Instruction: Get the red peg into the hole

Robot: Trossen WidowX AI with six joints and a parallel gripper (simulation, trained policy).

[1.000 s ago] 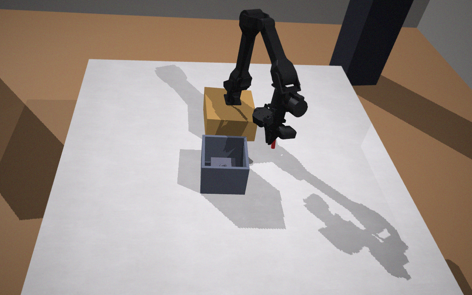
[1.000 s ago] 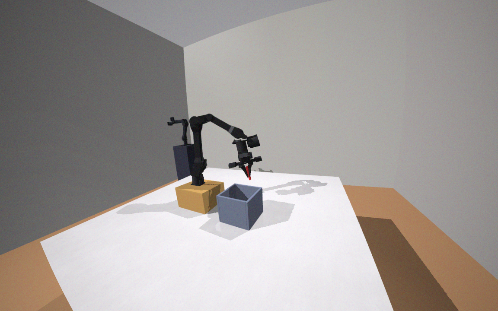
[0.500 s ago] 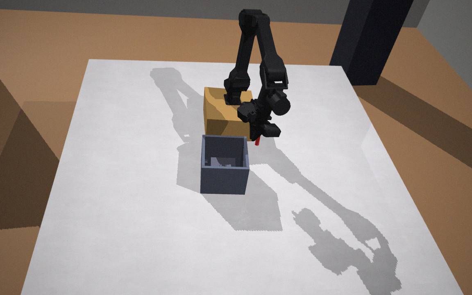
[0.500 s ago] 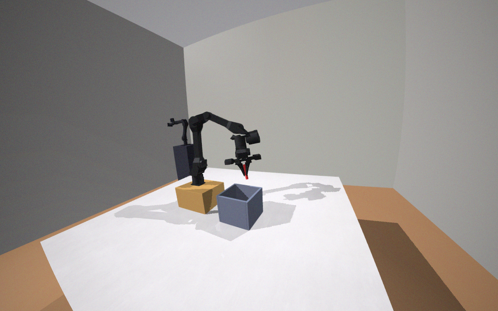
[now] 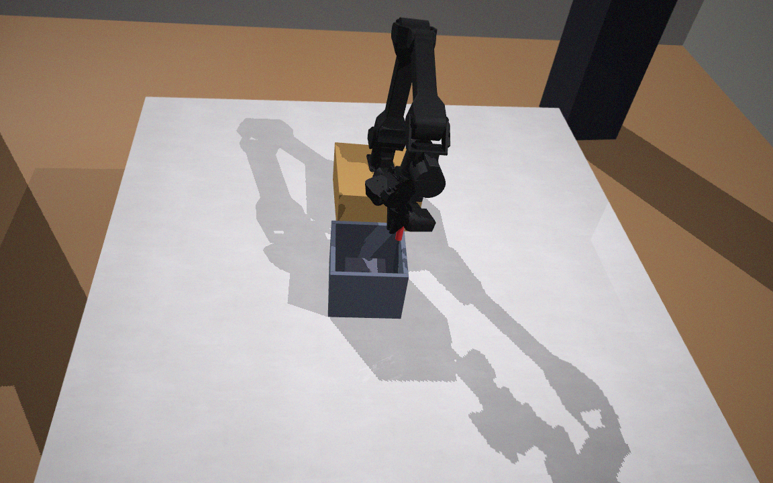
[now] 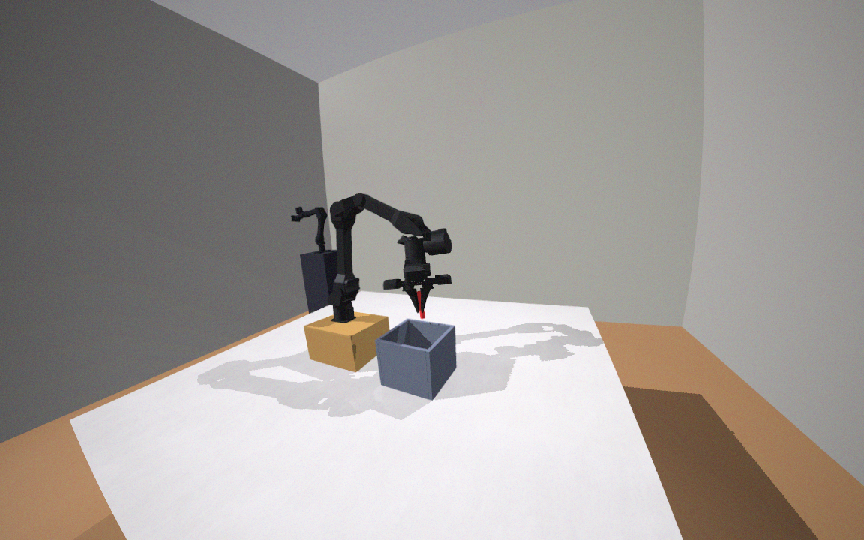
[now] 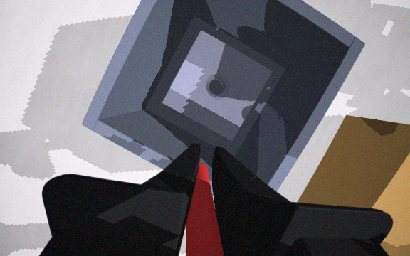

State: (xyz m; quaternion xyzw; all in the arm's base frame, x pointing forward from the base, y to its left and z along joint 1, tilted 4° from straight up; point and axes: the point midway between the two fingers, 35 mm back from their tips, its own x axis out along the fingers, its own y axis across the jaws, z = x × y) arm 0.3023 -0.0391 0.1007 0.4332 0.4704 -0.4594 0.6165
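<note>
My gripper tip is now 130 mm above the plate and 40 mm to the left of it. Also, from my gripper tip: red peg (20 mm to the left, 20 mm above, 10 mm behind).
</note>
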